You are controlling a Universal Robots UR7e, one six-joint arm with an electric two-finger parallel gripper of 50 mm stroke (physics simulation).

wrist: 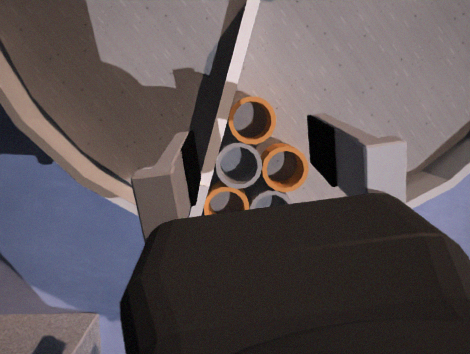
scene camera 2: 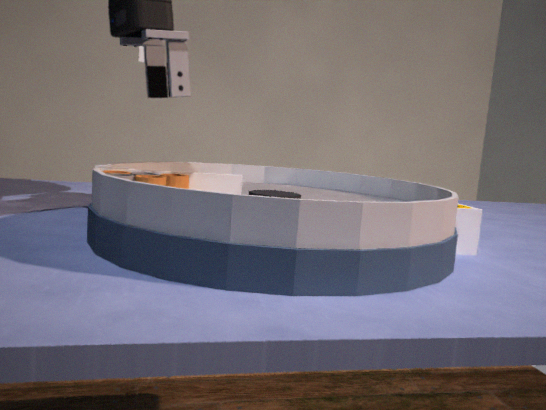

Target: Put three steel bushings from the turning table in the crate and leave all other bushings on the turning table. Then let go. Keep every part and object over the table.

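Frame: origin at the arm's base, x ahead, y left, z up, level; centimetres.
Seen in the pictures: gripper, fingertip midpoint: (wrist: 252, 147) (scene camera 2: 168, 97).
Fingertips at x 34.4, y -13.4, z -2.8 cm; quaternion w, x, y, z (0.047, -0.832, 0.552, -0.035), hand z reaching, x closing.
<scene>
Pixels of each thing's top centre, then the offset from my fingertips to it. "spot": a spot on its surface instead. Level surfaces: height alone.
- orange bushing at its top centre: (wrist: 252, 120) (scene camera 2: 174, 175) dx +1.1, dy -0.3, dz -8.6 cm
- grey steel bushing at its top centre: (wrist: 238, 165) (scene camera 2: 145, 173) dx -2.1, dy -0.3, dz -8.6 cm
- white divider at a spot on its surface: (wrist: 245, 40) (scene camera 2: 215, 174) spot: dx +5.8, dy +1.5, dz -8.4 cm
- dark disc at a spot on its surface: (scene camera 2: 275, 194) spot: dx +13.0, dy +0.1, dz -10.3 cm
- white block with a yellow top, surface spot: (scene camera 2: 469, 231) spot: dx +37.2, dy -3.5, dz -13.4 cm
- blue table top at its surface level: dz -16.4 cm
The turning table (scene camera 2: 325, 225) (wrist: 55, 137) is a round, walled tray on a dark blue base. In the wrist view, an orange bushing (wrist: 273, 121), a second one (wrist: 305, 168) and a third (wrist: 226, 190) stand close together with a grey steel bushing (wrist: 259, 165) and another steel bushing (wrist: 270, 193), beside a white divider (wrist: 245, 40) (scene camera 2: 217, 183). The black gripper body partly hides the lowest two. Orange bushings (scene camera 2: 177, 181) also show over the rim. My gripper (scene camera 2: 169, 95) (wrist: 252, 147) is open and empty, high above this group. I cannot make out the crate.
A dark disc (scene camera 2: 275, 194) is at the turning table's middle. A white block with a yellow top (scene camera 2: 469, 231) stands behind its right side. A speckled box-like object (wrist: 45, 332) shows at the wrist view's lower left. The blue table top (scene camera 2: 250, 320) has its edge in front.
</scene>
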